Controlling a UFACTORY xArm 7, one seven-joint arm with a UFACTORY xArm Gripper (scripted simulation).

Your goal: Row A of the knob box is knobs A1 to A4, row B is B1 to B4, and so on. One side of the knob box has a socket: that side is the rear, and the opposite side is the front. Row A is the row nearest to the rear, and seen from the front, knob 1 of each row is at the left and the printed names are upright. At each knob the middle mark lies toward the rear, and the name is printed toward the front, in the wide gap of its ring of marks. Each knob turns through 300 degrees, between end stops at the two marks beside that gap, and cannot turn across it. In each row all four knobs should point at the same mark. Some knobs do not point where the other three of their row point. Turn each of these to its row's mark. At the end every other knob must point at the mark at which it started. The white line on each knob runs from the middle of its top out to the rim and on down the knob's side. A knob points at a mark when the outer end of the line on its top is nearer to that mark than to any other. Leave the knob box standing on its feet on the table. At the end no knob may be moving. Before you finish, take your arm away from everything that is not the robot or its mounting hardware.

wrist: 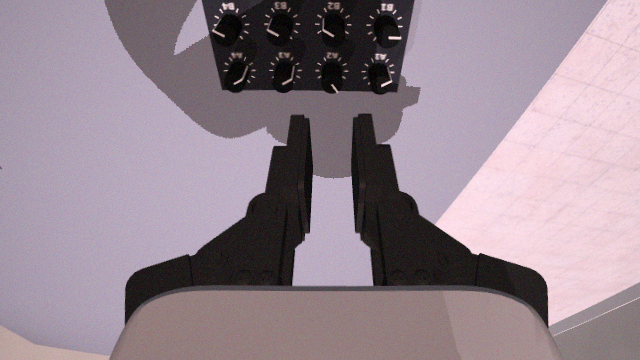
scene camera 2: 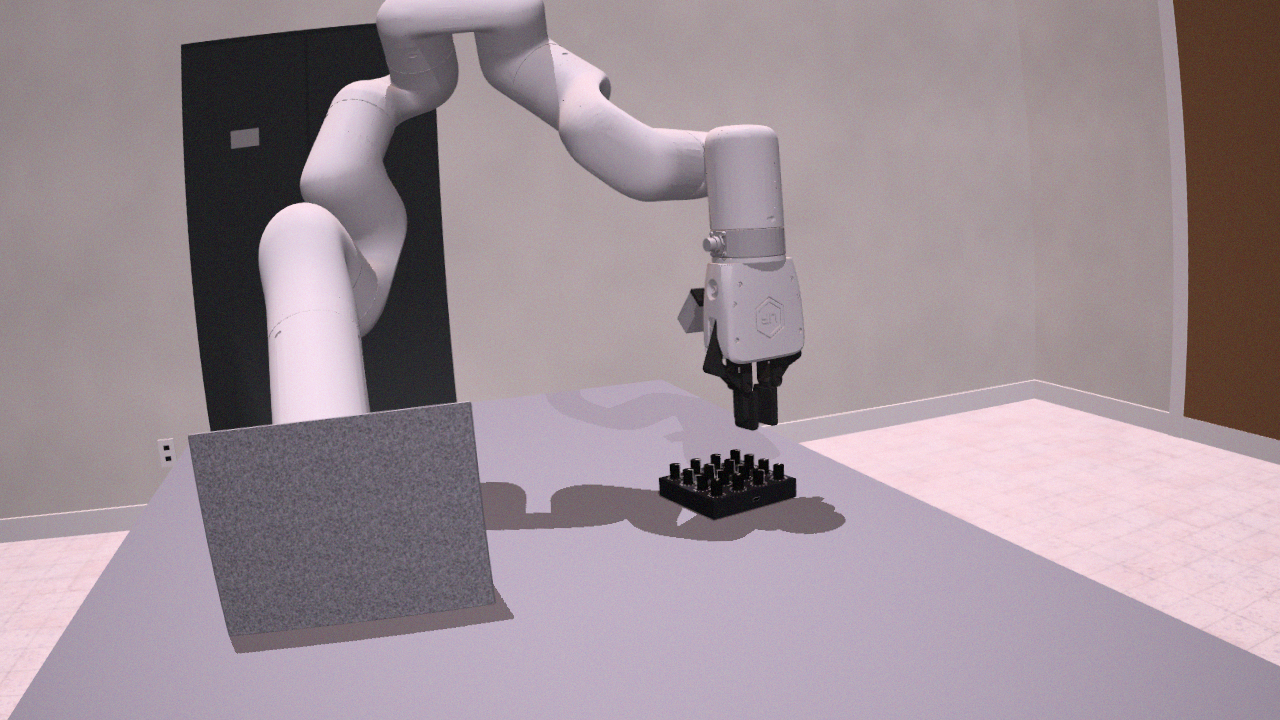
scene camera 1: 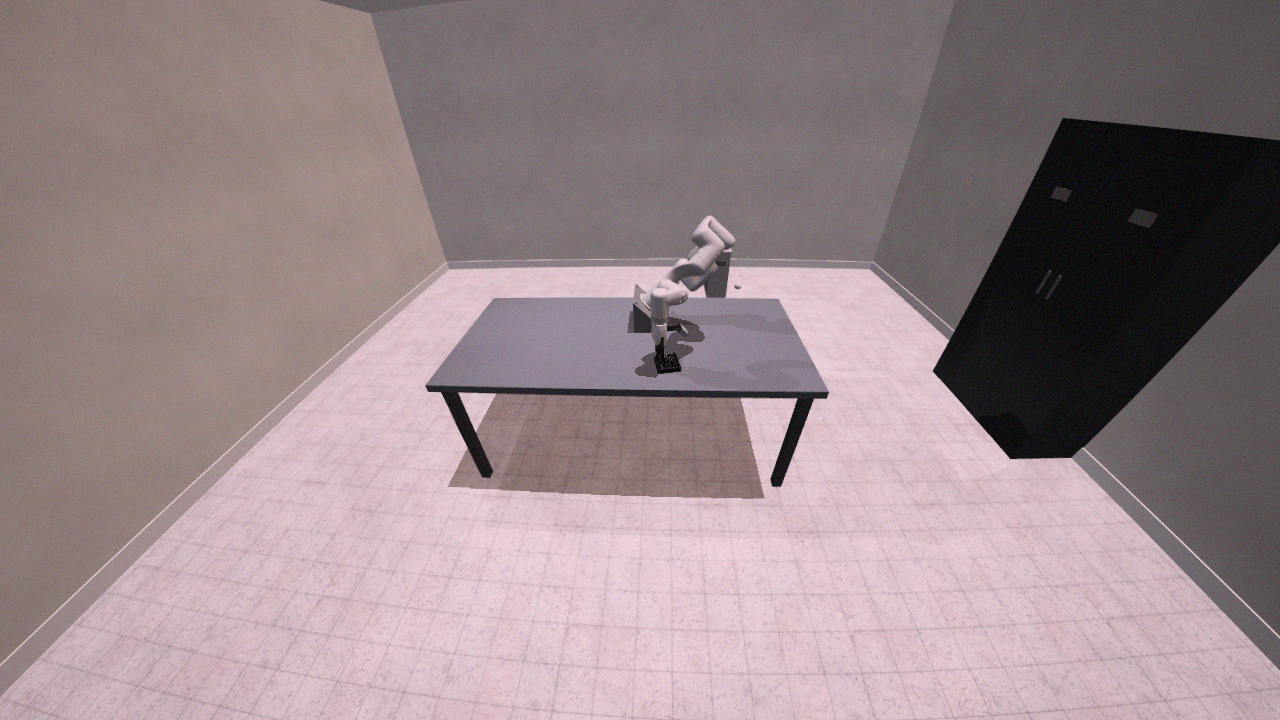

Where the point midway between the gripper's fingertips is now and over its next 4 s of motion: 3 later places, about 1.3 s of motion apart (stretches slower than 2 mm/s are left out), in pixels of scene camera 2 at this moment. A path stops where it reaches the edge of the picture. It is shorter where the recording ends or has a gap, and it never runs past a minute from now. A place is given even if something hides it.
The gripper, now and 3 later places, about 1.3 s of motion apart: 756, 425; 757, 453; 758, 473; 758, 447
